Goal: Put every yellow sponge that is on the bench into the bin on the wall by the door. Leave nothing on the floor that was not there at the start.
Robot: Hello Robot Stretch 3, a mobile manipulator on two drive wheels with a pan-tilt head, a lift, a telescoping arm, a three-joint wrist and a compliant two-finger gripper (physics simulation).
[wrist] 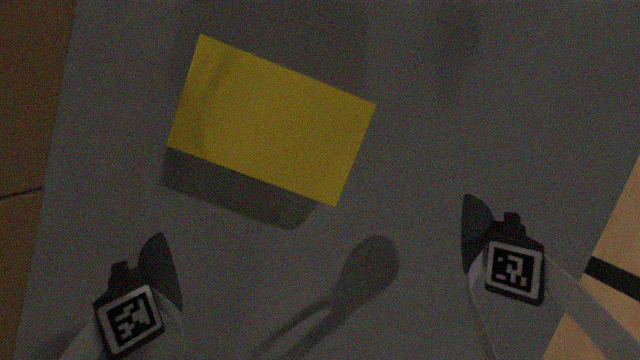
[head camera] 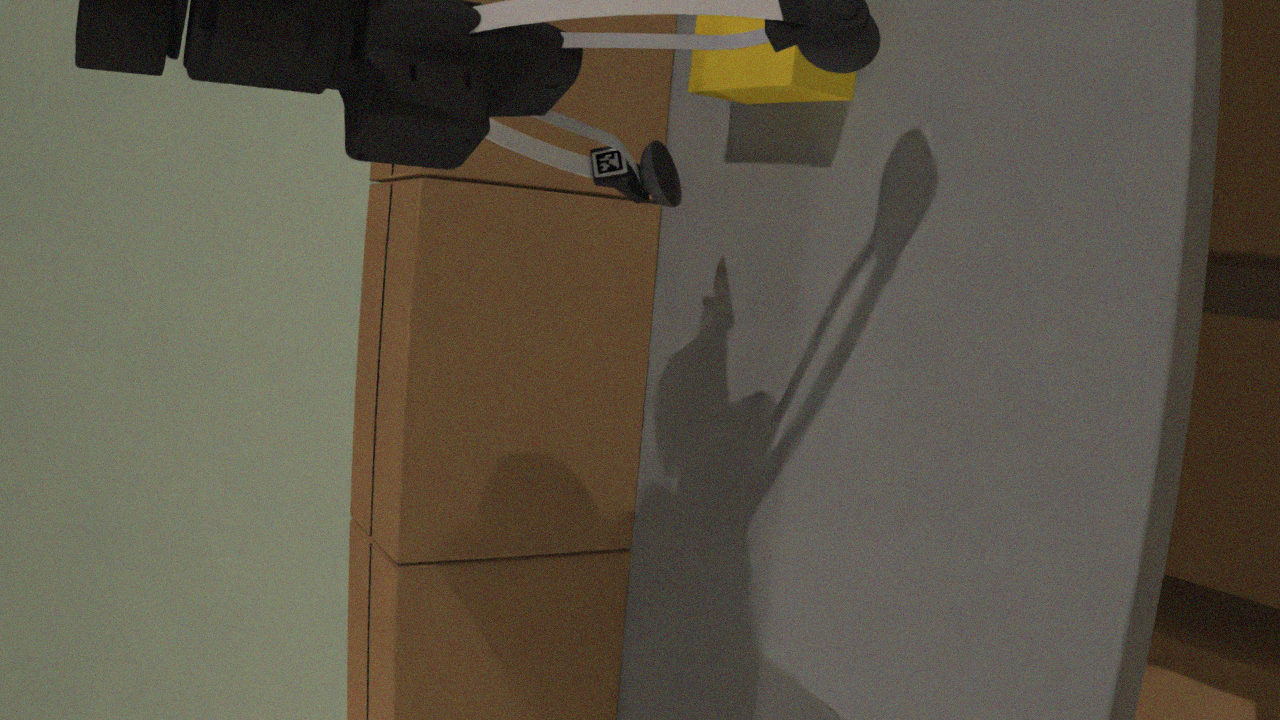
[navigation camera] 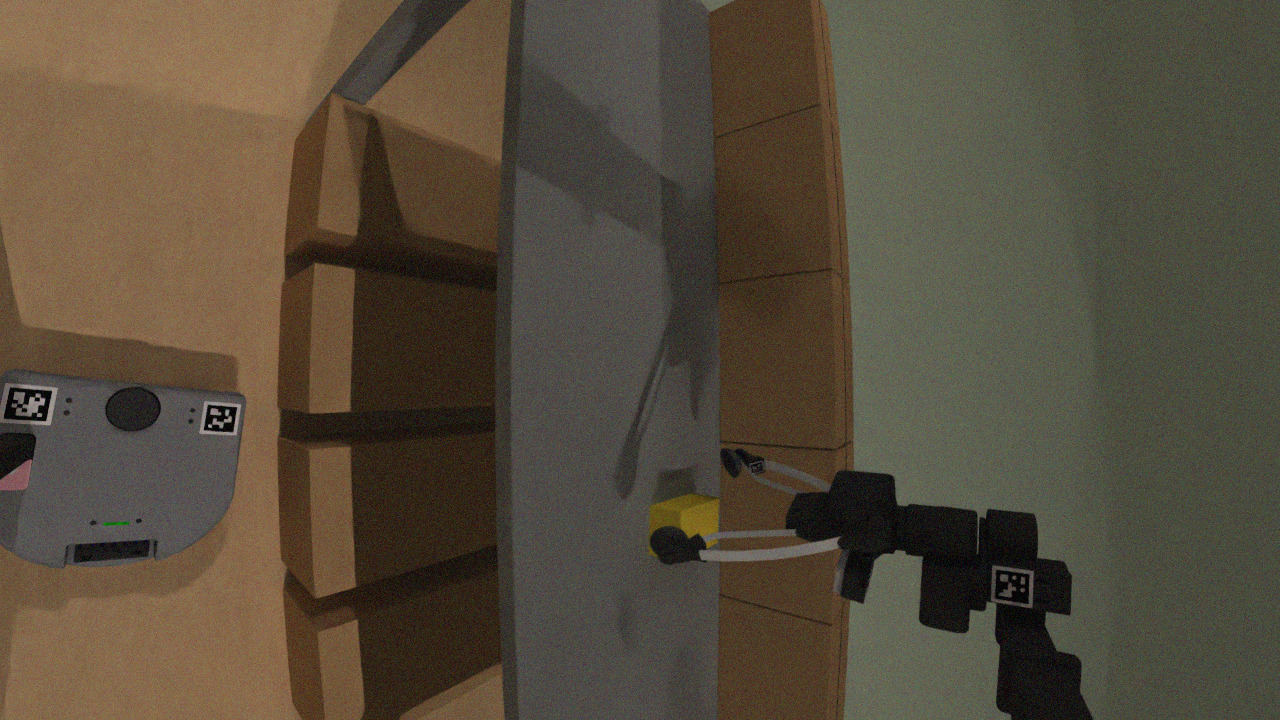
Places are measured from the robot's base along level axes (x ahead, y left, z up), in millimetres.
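Pixels of known places: gripper, fingertip midpoint: (wrist: 318,239) (head camera: 768,116) (navigation camera: 689,496); robot's base, origin of the base link: (navigation camera: 134,407).
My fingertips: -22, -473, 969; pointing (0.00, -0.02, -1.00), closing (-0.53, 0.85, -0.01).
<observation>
Ahead of a thing's pixels: the offset from my fingertips to its middle, as dx, dy, dz. Level surfaces: height alone.
One yellow sponge {-46, -50, -32} (head camera: 751,73) (navigation camera: 687,514) (wrist: 272,120) is on the grey bench {dz -55} (head camera: 1029,358) (navigation camera: 581,313) (wrist: 530,125), near the edge on the wall side. In the head view it is at the top, partly covered by a finger. My gripper (head camera: 744,102) (navigation camera: 702,503) (wrist: 318,239) is open, with its fingers spread wide and nothing between the tips. In the wrist view the sponge lies past the fingertips, slightly nearer the left finger, with a gap to both. The fingers appear to be above the bench top. The bin and the door do not show.
Brown wooden panels {+196, -222, +35} (head camera: 528,358) (navigation camera: 778,358) run along the bench's wall side, before a green wall (head camera: 179,358) (navigation camera: 966,268). Wooden blocks (navigation camera: 402,340) stand under the bench's other side. My base (navigation camera: 134,474) is on the tan floor {dz -969} (navigation camera: 161,223), beside them.
</observation>
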